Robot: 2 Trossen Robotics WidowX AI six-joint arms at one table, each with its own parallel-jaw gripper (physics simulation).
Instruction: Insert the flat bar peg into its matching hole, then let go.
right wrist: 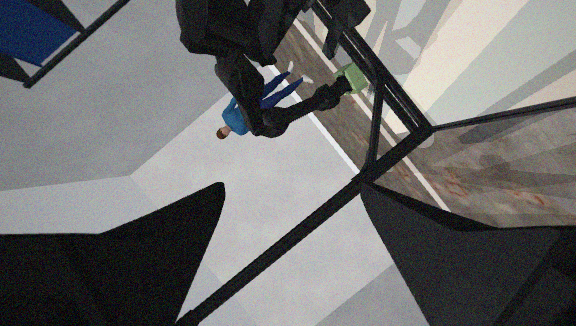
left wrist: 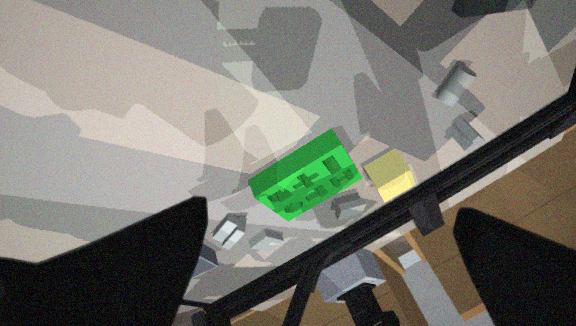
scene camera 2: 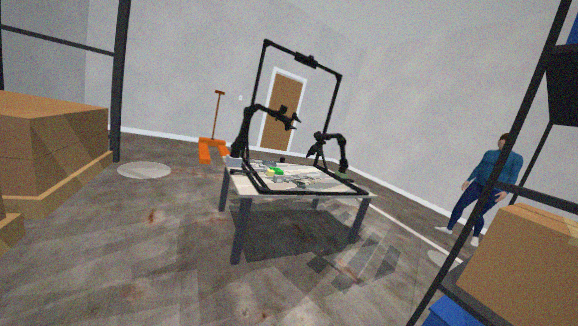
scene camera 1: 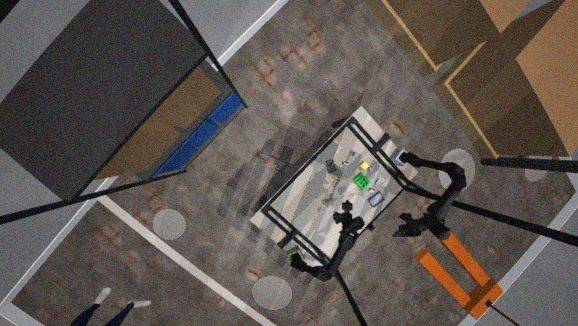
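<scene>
The green hole block [scene camera 1: 361, 181] [scene camera 2: 277, 171] [left wrist: 295, 159] lies on the table; in the left wrist view its holes, including a square and a cross, are visible. Loose grey pegs lie around it: a flat block [left wrist: 266, 242], a two-strip piece [left wrist: 229, 231], a notched block [left wrist: 350, 207] and a cylinder [left wrist: 457, 82]. I cannot tell which is the flat bar peg. My left gripper [scene camera 1: 347, 204] [left wrist: 333, 215] is open and empty, above the table, lower left of the green block in scene camera 1. My right gripper [scene camera 1: 398, 225] [scene camera 2: 297, 124] [right wrist: 294, 188] is open and empty, raised high beyond the table edge.
A yellow block [scene camera 1: 364, 165] [left wrist: 390, 172] lies beside the green one. A grey tray [scene camera 1: 375, 199] lies near the table edge. A black frame [scene camera 1: 351, 123] [left wrist: 340, 243] borders the table [scene camera 1: 360, 113]. A person [scene camera 2: 495, 170] and an orange pallet jack [scene camera 1: 440, 277] are off the table.
</scene>
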